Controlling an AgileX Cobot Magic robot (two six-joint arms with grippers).
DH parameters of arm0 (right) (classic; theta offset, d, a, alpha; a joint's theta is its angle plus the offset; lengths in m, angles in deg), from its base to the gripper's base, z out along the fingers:
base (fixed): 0 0 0 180
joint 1: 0 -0.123 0 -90
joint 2: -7.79 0 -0.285 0
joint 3: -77.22 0 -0.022 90
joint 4: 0 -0.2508 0 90
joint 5: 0 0 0.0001 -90
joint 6: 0 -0.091 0 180
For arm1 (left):
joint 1: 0 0.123 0 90
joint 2: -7.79 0 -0.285 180
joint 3: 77.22 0 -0.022 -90
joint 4: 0 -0.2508 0 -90
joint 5: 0 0 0.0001 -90
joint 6: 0 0.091 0 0
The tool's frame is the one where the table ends.
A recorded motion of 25 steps. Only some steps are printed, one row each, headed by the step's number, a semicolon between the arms.
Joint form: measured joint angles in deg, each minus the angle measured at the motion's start. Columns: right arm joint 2, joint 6, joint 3, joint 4, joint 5, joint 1; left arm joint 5, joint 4, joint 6, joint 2, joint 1, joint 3.
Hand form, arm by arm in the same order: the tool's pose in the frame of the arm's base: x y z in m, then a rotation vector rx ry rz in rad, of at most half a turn. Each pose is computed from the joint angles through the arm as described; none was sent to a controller.
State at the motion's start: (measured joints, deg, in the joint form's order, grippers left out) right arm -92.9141 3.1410 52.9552 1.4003 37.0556 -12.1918; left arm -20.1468 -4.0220 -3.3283 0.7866 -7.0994 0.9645
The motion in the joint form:
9: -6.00 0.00 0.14 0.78 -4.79 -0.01; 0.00 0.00 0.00 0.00 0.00 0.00
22: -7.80 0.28 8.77 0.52 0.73 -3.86; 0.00 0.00 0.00 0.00 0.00 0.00
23: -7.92 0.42 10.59 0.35 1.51 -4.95; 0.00 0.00 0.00 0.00 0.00 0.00
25: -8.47 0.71 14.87 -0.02 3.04 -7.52; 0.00 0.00 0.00 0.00 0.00 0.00
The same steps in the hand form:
9: 0.3058 0.0642 0.1616 -0.4209 2.8142 -0.0022; 0.0528 -0.0044 0.1766 0.1041 1.8350 -0.0592
22: 0.3263 0.0920 0.1848 -0.5096 2.7765 0.0150; 0.0528 -0.0044 0.1766 0.1041 1.8350 -0.0592
23: 0.3297 0.0999 0.1917 -0.5329 2.7561 0.0238; 0.0528 -0.0044 0.1766 0.1041 1.8350 -0.0592
25: 0.3369 0.1192 0.2068 -0.5865 2.7070 0.0459; 0.0528 -0.0044 0.1766 0.1041 1.8350 -0.0592

